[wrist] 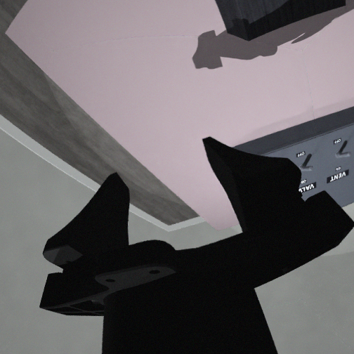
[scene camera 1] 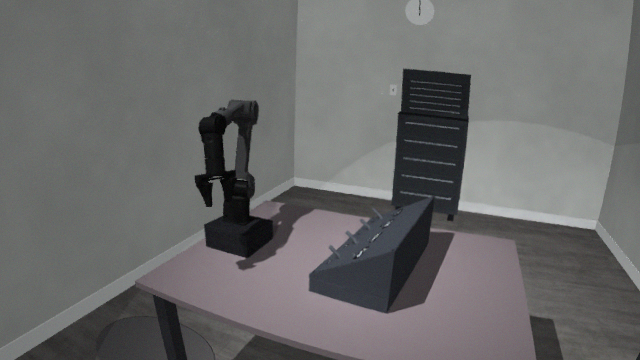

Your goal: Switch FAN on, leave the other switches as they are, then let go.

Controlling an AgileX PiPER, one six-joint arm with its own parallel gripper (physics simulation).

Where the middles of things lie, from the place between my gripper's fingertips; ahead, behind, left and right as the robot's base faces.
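Labels:
There is the sloped switch panel (scene camera 1: 370, 272), and I see that it is 160 mm below my hand, 250 mm to the left of it and 450 mm ahead of it.

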